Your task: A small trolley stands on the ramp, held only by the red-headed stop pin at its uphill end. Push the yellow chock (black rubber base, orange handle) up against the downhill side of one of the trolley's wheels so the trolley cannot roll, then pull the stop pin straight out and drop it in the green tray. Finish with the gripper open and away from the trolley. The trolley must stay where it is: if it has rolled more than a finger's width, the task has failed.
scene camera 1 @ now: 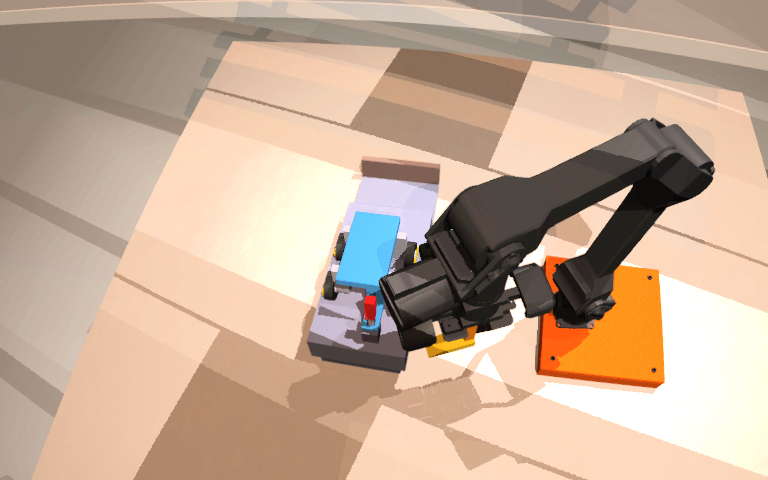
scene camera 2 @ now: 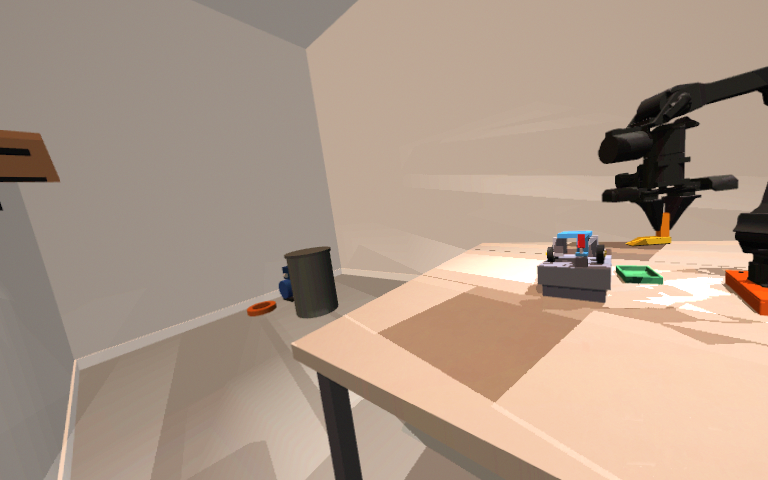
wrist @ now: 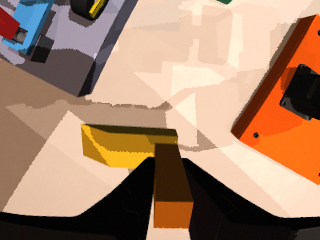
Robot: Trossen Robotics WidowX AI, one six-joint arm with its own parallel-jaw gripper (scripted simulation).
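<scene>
My gripper shows in the wrist view [166, 164], and it is also visible in scene camera 1 and scene camera 2. On my gripper [scene camera 1: 485, 323] and [scene camera 2: 675, 203] are the same spot.
</scene>
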